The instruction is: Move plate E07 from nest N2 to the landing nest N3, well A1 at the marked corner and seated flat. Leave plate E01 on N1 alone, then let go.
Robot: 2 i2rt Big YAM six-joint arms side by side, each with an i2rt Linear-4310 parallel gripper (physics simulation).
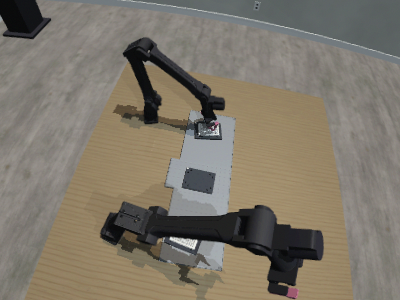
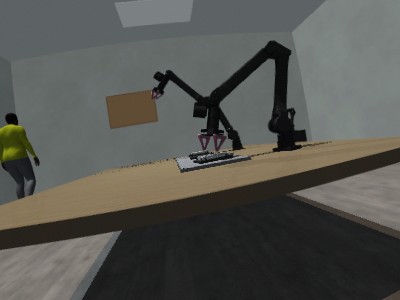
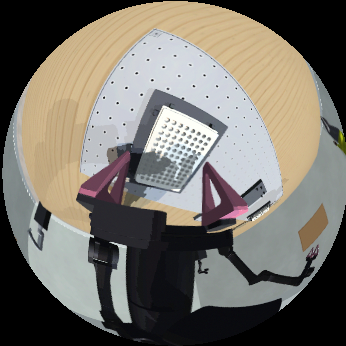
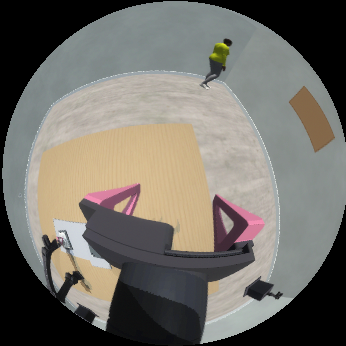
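Observation:
A white well plate (image 1: 208, 132) (image 3: 192, 136) lies on a dark nest (image 3: 151, 98) at the far end of the grey board. Another white plate (image 1: 184, 243) lies at the near end, partly hidden by the right arm. The middle nest (image 1: 199, 180) (image 3: 254, 193) is bare. The plate and nest labels and the marked corner cannot be read, nor can exact seating be told. My left gripper (image 1: 212, 124) (image 2: 211, 148) (image 3: 167, 158) is open and empty, just above the far plate, with its fingers spread toward the plate's two sides. My right gripper (image 2: 156, 95) (image 4: 176, 193) is open and empty, high above the table.
The perforated grey board (image 1: 206, 156) (image 3: 172, 60) lies on the wooden table (image 1: 280, 150) (image 4: 150, 150). The right arm (image 1: 195, 226) stretches across the near end of the board. A person in a yellow top (image 2: 17, 142) (image 4: 219, 54) stands beyond the table.

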